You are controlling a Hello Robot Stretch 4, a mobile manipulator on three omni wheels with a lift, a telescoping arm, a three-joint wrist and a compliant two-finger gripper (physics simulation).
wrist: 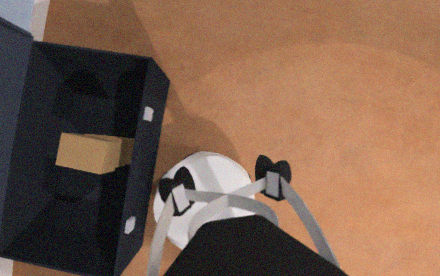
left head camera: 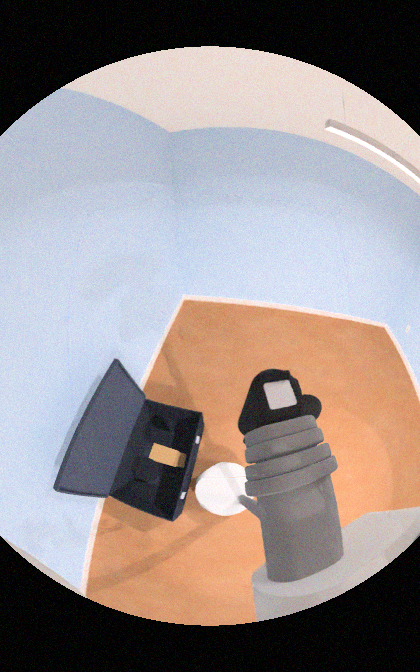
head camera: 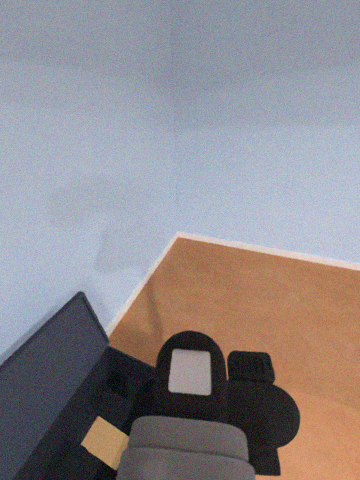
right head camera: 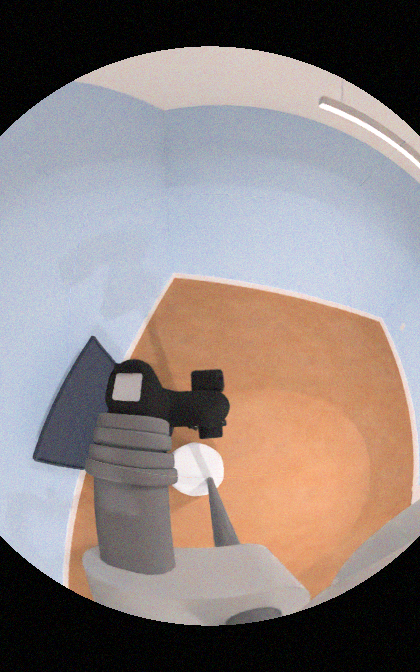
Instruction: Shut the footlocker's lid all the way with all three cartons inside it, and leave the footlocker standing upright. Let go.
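Note:
The dark navy footlocker stands upright on the floor by the wall. Its lid is wide open, tilted back toward the wall. A tan carton is inside, near the middle. Dark shapes on either side of it are too dim to identify, so I cannot tell whether they are the other two cartons. My gripper is open and empty, out in front of the footlocker's latched side. Its fingertips are hidden in the head views. The wrist hides the footlocker's body in the right head view.
A white round base is beside the footlocker's front, below the gripper. The grey arm reaches out over the orange-brown floor. Pale blue walls meet in a corner beyond the footlocker.

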